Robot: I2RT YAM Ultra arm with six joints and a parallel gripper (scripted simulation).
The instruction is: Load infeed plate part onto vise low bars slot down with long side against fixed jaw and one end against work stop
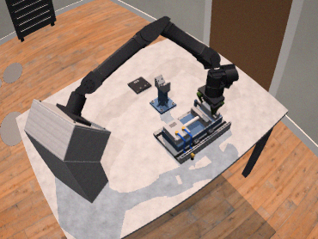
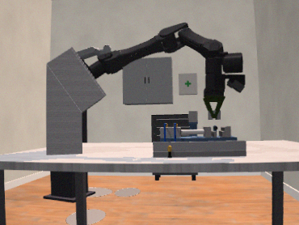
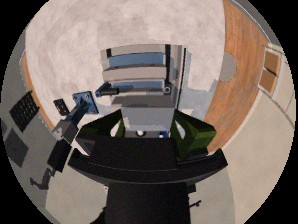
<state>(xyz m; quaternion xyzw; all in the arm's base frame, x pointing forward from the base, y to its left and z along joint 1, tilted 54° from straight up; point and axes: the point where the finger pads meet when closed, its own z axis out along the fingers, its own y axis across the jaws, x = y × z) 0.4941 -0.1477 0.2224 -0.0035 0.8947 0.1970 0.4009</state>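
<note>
My hand is right at the grey part. From my hand the other things lie so: fixed jaw (60 mm below, 40 mm ahead, 30 mm to the left); moving jaw (60 mm below, 30 mm behind, 20 mm to the left); air cylinder rod (80 mm behind, 60 mm below).
</note>
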